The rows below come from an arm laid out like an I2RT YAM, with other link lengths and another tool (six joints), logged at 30 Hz.
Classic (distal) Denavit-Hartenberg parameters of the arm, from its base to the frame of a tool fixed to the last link. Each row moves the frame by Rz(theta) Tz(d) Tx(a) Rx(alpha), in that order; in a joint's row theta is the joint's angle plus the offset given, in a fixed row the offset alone. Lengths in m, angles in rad.
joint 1: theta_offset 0, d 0.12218, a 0.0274, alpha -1.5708
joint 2: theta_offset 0, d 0, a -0.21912, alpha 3.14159
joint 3: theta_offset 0.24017, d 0, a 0.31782, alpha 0
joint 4: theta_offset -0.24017, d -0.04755, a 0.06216, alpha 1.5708
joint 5: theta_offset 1.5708, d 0.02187, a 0, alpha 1.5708
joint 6: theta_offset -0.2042, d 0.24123, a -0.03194, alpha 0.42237
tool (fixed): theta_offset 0, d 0.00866, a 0, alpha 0
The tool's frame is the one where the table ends.
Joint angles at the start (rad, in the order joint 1, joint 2, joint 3, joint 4, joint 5, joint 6): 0.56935 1.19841 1.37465 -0.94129 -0.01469 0.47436
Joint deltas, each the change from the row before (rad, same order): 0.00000 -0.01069 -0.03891 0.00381 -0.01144 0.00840; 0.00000 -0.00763 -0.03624 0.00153 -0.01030 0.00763; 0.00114 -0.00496 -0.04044 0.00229 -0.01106 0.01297; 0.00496 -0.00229 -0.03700 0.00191 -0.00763 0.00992; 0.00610 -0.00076 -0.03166 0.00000 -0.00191 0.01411
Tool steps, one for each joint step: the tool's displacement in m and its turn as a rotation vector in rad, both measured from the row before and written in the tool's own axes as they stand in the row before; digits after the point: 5 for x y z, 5 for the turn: 0.00091 0.01475 0.00060 -0.02659 -0.00037 0.00992; 0.00147 0.01512 0.00090 -0.02886 0.00133 0.00869; 0.00174 0.01799 0.00187 -0.03520 0.00395 0.01305; 0.00111 0.01781 0.00191 -0.03469 0.00277 0.00734; 0.00181 0.01596 0.00188 -0.03135 0.00841 0.00836
